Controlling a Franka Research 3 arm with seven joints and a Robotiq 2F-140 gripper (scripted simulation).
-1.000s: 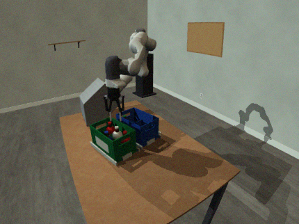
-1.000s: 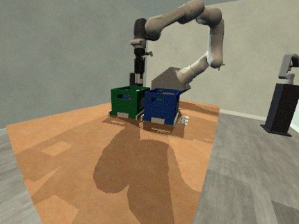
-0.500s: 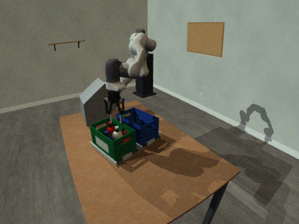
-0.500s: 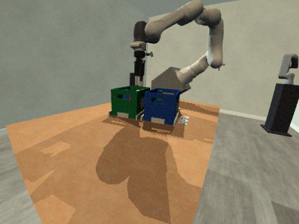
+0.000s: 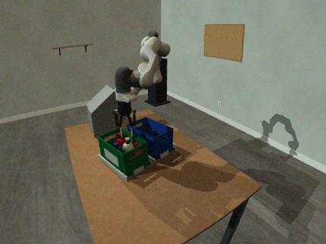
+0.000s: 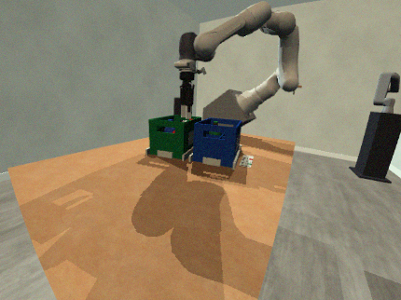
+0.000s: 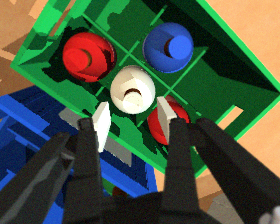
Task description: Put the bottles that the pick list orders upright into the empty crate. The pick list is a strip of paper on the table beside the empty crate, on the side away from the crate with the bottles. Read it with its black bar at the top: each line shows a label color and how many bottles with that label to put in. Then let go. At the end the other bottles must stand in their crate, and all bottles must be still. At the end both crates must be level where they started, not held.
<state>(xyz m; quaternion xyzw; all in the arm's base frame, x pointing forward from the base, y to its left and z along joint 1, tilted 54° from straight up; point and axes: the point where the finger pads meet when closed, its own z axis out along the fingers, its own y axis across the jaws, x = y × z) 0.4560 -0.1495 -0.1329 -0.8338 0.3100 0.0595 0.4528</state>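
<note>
Right now the white bottle is 12 cm below my hand. Also, from my hand: green crate: 12 cm below, 4 cm to the right, 1 cm ahead; then green bottle: 13 cm to the left, 12 cm below, 11 cm behind; then blue-capped bottle: 12 cm below, 9 cm to the right, 2 cm ahead.
</note>
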